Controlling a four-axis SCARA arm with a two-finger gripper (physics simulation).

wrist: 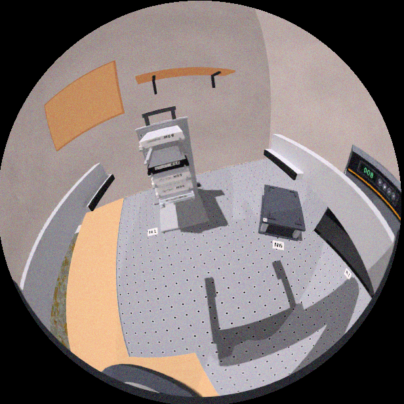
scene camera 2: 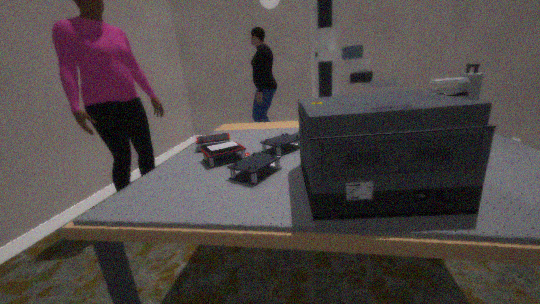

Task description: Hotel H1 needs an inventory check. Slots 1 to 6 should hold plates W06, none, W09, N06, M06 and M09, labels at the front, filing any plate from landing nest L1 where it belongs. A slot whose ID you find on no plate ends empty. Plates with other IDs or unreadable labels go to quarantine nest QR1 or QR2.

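Places are measured from the arm's base along level axes (x ahead, y left, z up), in centimetres.
Pixels of known places: gripper, between the fingertips: [scene camera 2: 399, 81].
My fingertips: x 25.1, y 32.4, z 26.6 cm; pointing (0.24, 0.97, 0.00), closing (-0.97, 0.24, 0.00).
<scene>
Behind a point stands the place of what it marks.
Hotel H1 [wrist: 191, 150] stands at the upper centre of the wrist view, its handle on top. It holds a stack: a white plate [wrist: 162, 136] highest, a plate with a black front [wrist: 168, 165] below it, then white plates [wrist: 172, 188]. Their front labels show but are too small and grainy to read surely. Part of the hotel [scene camera 2: 475, 85] {y 59.4, x 32.2, z 23.2 cm} shows behind the instrument in the scene view. My gripper [wrist: 184, 150] is open and empty, its fingers wide apart at left and right, with the hotel beyond between them. In the scene view, red-edged nests [scene camera 2: 210, 157] {y -46.7, x 66.0, z 5.8 cm} stand at left; one bears a white-topped item [scene camera 2: 223, 146] {y -44.0, x 57.8, z 7.7 cm}.
A dark nest [wrist: 282, 207], marked N6, stands right of the hotel. The instrument [wrist: 375, 175] [scene camera 2: 395, 165] {y 12.5, x 98.1, z 14.7 cm} is at the right. Dark nests [scene camera 2: 255, 162] {y -26.5, x 73.4, z 6.3 cm} [scene camera 2: 281, 142] {y -19.9, x 51.6, z 6.9 cm} stand left of it in the scene view. A wooden table edge [wrist: 95, 280] runs along the left. Two people stand behind the table.
</scene>
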